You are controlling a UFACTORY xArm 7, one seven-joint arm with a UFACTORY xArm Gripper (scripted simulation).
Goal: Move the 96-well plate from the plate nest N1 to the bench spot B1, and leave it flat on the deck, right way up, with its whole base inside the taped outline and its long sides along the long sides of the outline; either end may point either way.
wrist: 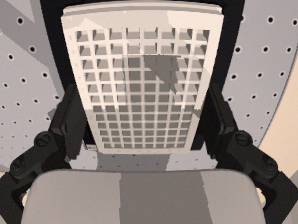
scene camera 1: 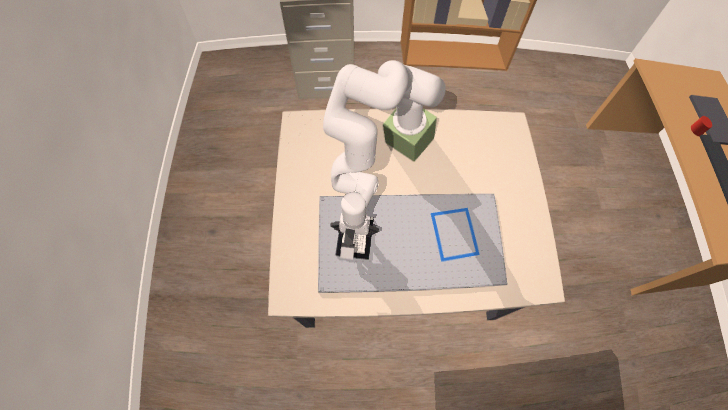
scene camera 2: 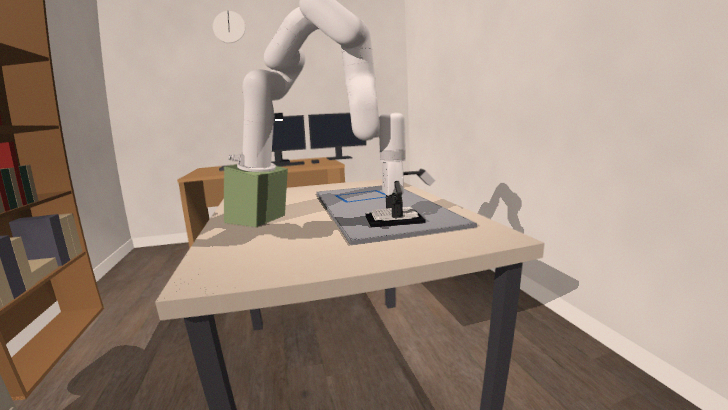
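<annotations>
My gripper: visible in the wrist view, scene camera 1 (354, 234) and scene camera 2. Same spot on the gripper: (wrist: 222, 137) and (scene camera 2: 400, 204).
</annotations>
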